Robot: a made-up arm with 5 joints.
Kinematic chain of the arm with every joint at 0, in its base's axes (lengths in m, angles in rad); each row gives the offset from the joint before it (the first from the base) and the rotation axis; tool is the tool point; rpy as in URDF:
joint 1: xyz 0.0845 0 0.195 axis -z
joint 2: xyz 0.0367 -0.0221 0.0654 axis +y
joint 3: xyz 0.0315 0 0.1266 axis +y
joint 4: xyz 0.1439 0 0.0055 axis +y
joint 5: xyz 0.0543 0.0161 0 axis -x
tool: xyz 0 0 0 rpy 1.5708 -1.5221 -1.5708
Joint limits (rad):
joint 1: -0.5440..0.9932
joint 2: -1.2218..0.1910
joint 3: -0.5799..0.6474
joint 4: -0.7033..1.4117
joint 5: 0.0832..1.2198
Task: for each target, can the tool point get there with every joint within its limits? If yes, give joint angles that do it. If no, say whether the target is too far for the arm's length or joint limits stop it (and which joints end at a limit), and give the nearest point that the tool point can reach.
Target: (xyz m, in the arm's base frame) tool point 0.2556 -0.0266 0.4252
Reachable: yes | joints 0.1195 -0.5613 0.1305 0.8925 1.0520
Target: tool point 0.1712 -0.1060 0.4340
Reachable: yes | joints 0.8416 -0.9349 0.5327 0.1848 0.9839
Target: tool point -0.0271 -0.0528 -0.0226
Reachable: no: joint limits stop it (at a limit: joint 1, joint 2, joint 3) | nearest point 0.1673 -0.1380 0.2309 | short by 0.331 m
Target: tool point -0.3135 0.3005 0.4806
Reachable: no: too far | nearest point -0.0381 0.0925 0.5044 | short by 0.346 m
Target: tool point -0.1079 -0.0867 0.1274
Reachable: no: joint limits stop it (at a limit: joint 1, joint 2, joint 3, joint 4) | nearest point 0.1657 -0.1355 0.2331 | short by 0.297 m
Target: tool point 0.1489 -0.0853 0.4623
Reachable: yes | joints 0.8675 -1.0174 0.3407 0.4126 0.4384
